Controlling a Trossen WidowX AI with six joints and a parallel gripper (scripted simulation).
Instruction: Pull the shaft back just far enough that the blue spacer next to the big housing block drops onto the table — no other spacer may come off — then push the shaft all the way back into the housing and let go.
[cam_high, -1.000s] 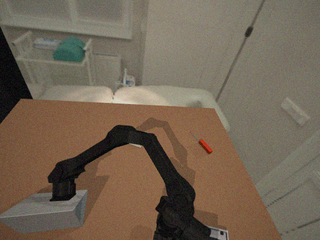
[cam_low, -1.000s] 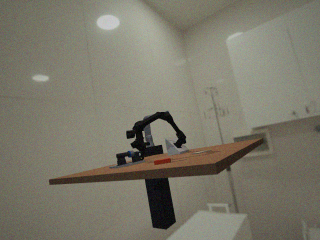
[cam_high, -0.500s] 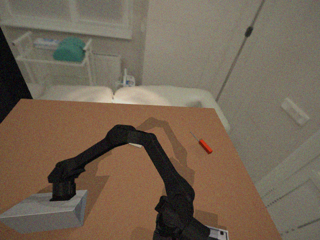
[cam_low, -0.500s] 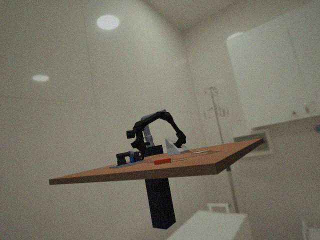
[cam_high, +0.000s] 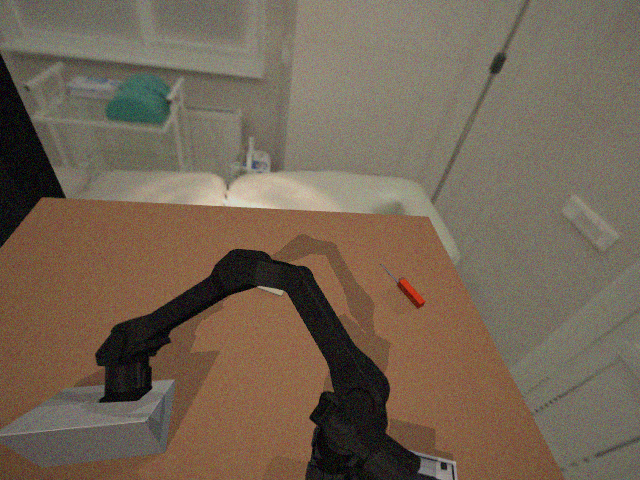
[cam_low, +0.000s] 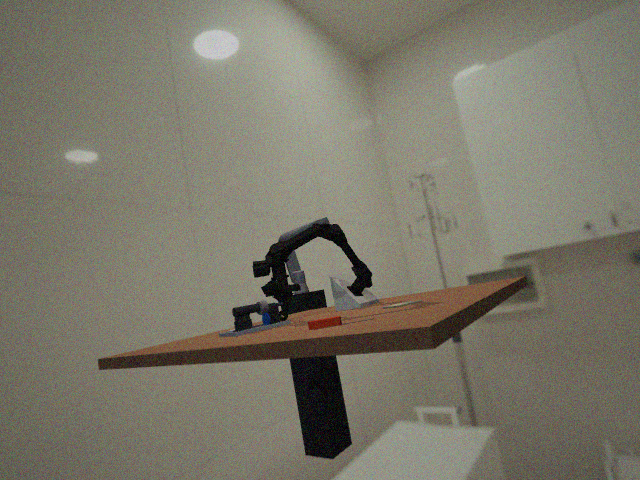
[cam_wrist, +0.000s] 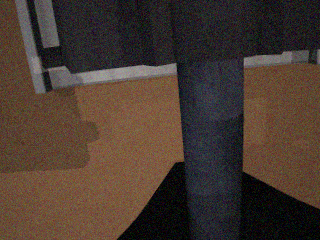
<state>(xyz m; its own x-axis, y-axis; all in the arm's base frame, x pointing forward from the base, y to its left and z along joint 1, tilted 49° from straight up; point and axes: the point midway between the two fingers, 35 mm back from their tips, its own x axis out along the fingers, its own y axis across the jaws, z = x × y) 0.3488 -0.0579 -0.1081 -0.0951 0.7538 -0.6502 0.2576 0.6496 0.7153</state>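
The dark shaft lies 50 mm ahead of my gripper tip, 10 mm to the right of it and 30 mm above it. The rest, counted from my gripper tip: white card (110 mm behind, 460 mm to the left, 40 mm below); then blue spacer (130 mm ahead, 10 mm to the left, 10 mm below); then pale grey spacer (90 mm ahead, 20 mm to the right, 30 mm above).
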